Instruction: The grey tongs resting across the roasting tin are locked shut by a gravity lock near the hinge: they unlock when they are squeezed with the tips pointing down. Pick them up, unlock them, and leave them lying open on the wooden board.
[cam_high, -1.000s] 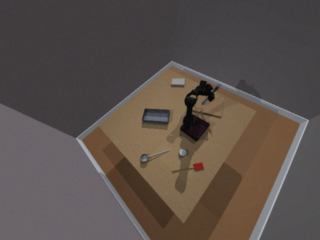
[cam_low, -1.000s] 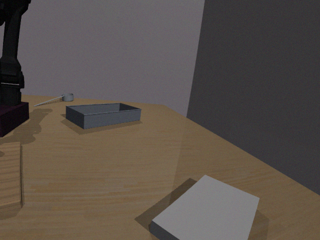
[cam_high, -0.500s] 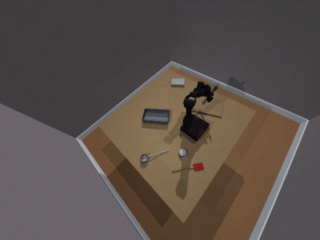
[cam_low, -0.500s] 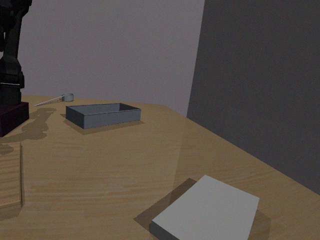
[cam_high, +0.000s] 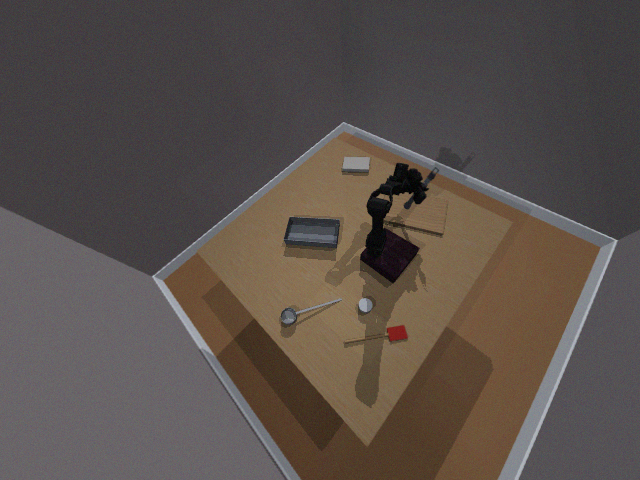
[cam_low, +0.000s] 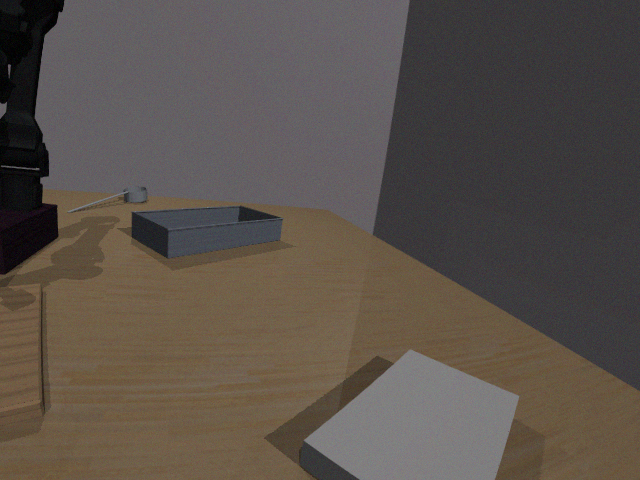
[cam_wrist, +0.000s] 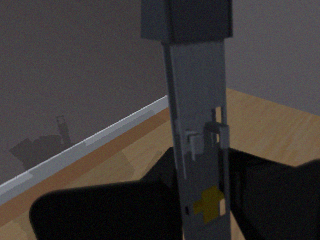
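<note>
The yellow lock piece is 3 cm to the left of my gripper tip, 2 cm ahead of it and 1 cm above it. The rest, counted from my gripper tip: roasting tin 50 cm to the left, 38 cm ahead, 18 cm below; then wooden board 20 cm below, 3 cm ahead, 1 cm to the left; then white block 53 cm ahead, 20 cm below, 10 cm to the right.
</note>
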